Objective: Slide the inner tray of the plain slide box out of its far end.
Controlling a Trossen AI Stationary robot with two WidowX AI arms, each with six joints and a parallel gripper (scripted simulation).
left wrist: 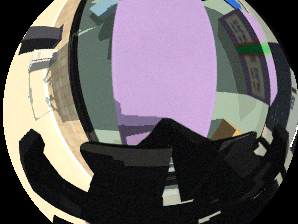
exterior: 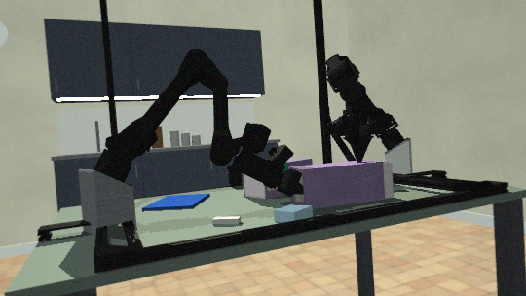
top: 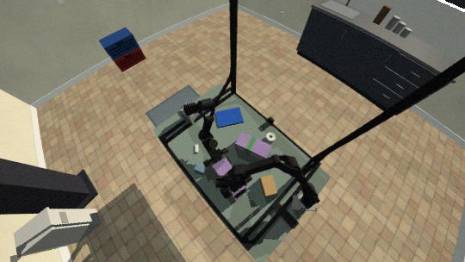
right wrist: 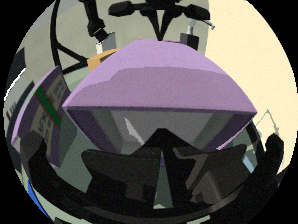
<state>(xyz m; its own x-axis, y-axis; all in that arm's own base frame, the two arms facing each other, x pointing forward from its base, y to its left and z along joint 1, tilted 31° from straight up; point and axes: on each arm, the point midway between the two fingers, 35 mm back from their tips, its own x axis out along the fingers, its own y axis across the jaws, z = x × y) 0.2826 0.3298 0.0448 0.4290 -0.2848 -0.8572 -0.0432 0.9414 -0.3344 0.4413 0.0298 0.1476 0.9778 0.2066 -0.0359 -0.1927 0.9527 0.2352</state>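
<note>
My right gripper is now 11 cm short of the light blue block, 9 cm to the left of it and 4 cm above it. The rest, counted from my right hand: blue mat (34 cm behind, 21 cm to the right, 5 cm below); then tan pad (34 cm to the left, 9 cm behind, 2 cm below); then small white block (22 cm to the right, 5 cm below, 2 cm ahead).
</note>
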